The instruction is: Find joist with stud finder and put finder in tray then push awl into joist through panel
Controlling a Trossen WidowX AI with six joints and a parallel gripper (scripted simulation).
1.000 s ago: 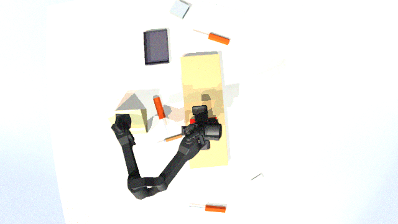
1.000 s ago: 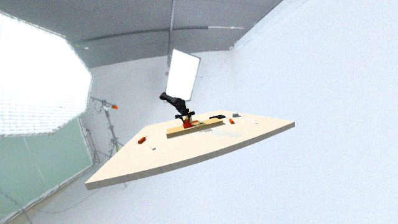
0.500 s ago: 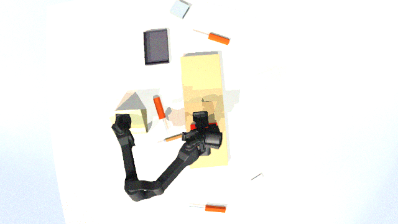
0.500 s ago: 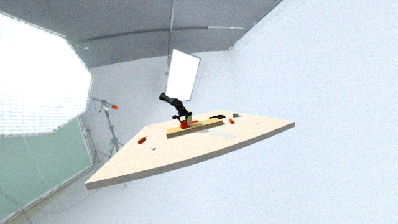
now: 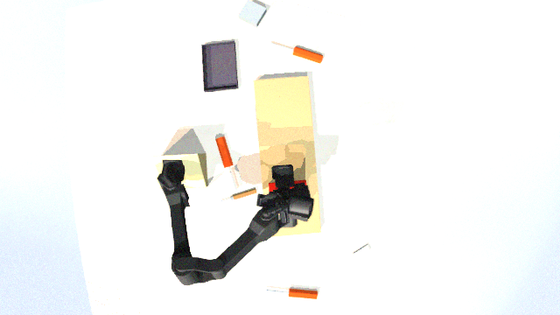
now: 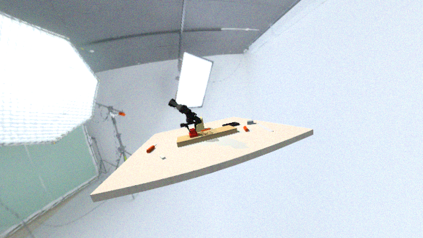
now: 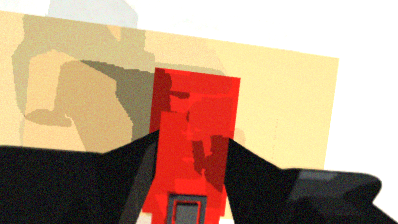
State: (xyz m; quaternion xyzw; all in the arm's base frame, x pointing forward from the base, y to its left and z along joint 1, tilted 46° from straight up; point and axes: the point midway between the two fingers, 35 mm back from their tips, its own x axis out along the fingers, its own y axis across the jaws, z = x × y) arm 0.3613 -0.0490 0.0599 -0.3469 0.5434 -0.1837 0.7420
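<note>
Now: gripper tip 250 mm past the dark grey tray, 410 mm to the right of it and 50 mm above it. The rest, counted from my gripper tip: red stud finder (20 mm behind, 20 mm above); then pale grey block (140 mm behind, 610 mm to the left, 50 mm below); then awl (180 mm behind, 30 mm to the right, 60 mm below).
</note>
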